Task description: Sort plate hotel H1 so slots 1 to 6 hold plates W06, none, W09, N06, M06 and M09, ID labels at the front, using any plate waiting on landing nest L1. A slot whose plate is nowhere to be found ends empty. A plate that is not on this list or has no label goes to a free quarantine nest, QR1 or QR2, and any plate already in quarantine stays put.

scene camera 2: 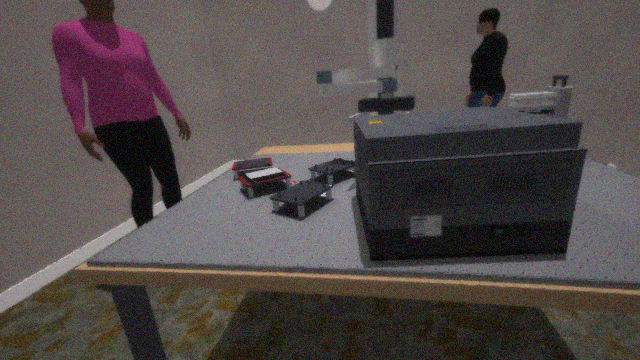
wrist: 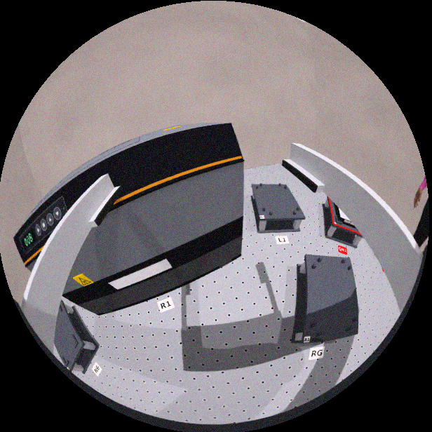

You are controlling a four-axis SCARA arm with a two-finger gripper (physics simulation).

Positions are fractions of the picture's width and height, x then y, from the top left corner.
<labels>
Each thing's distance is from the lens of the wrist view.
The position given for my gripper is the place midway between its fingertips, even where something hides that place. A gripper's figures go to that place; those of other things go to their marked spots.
my gripper (wrist: 0.45,0.37): 0.11 m
dark instrument (wrist: 0.38,0.51): 0.16 m
landing nest L1 (wrist: 0.63,0.46): 0.40 m
The marked spots on the landing nest L1 and the dark instrument are 0.31 m apart.
</labels>
